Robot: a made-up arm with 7 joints. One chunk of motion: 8 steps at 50 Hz.
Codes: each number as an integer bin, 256 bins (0 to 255) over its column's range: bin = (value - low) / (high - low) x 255, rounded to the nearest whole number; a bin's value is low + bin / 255 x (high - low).
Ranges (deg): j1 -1..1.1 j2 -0.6..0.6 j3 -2.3..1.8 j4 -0.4..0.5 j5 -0.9..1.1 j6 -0.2..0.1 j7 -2.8..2
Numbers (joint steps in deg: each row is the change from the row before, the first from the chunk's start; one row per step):
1: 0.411 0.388 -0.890 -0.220 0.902 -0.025 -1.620
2: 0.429 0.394 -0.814 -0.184 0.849 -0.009 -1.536
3: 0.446 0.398 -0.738 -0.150 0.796 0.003 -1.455
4: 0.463 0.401 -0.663 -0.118 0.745 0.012 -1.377
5: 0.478 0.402 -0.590 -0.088 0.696 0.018 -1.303
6: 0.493 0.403 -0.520 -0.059 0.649 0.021 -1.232
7: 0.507 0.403 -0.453 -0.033 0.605 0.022 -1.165
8: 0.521 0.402 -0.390 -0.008 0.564 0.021 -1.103
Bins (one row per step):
1: 171 210 88 51 230 149 63
2: 174 211 92 61 223 162 67
3: 176 212 97 71 216 173 71
4: 178 213 102 80 210 180 76
5: 179 213 106 88 203 185 80
6: 181 213 111 97 197 188 83
7: 183 213 115 104 192 189 87
8: 185 213 119 111 187 188 90

